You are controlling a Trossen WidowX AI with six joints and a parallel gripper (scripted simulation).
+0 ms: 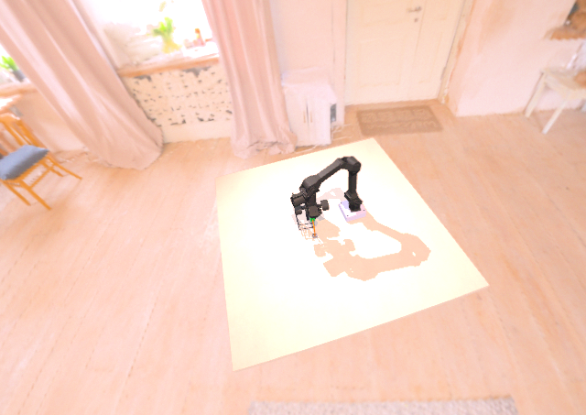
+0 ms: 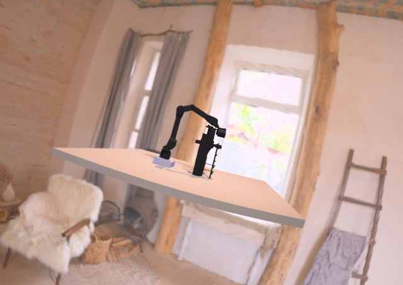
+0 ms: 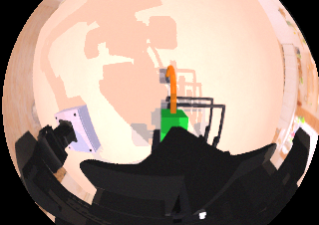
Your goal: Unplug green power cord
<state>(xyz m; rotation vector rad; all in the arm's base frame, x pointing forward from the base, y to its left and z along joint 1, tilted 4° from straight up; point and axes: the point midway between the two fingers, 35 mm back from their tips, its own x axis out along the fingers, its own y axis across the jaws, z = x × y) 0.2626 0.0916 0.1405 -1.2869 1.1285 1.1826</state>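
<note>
Right now the green plug is 3 cm to the right of my gripper tip and 1 cm below it.
</note>
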